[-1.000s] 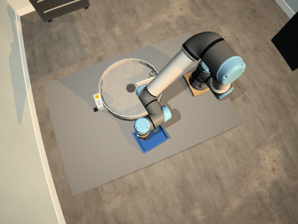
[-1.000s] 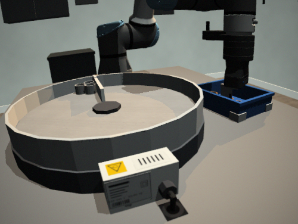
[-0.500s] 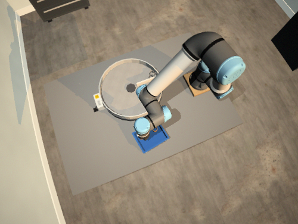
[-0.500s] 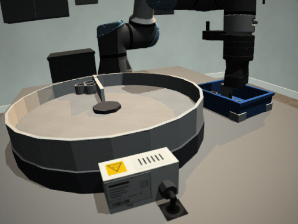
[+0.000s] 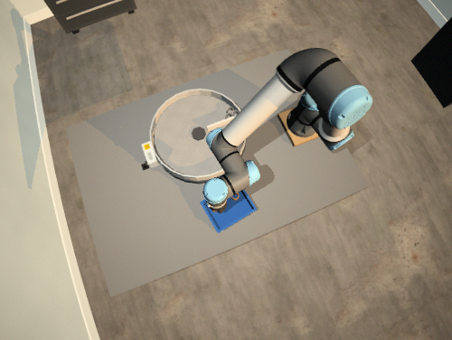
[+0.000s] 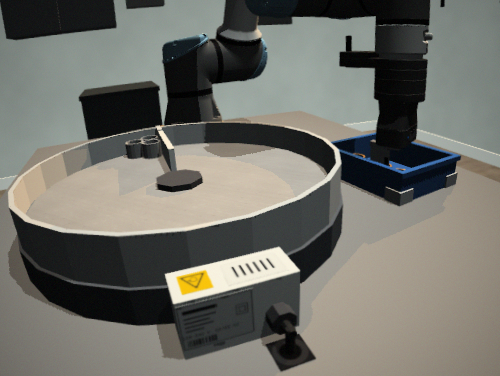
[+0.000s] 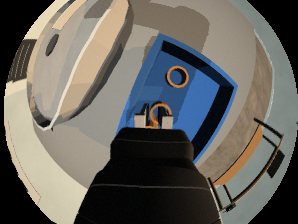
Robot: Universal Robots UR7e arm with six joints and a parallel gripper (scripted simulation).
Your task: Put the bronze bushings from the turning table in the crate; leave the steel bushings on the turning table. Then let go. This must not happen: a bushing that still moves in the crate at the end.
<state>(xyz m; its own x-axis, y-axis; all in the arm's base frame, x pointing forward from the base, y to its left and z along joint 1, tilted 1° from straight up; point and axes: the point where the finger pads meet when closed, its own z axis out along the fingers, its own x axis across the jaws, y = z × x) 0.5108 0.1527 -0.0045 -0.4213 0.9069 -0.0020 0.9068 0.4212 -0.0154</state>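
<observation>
The blue crate is 3 cm to the left of my hand and 2 cm behind it. Also, from my hand: round turning table 31 cm to the right, 5 cm behind, 2 cm above.
</observation>
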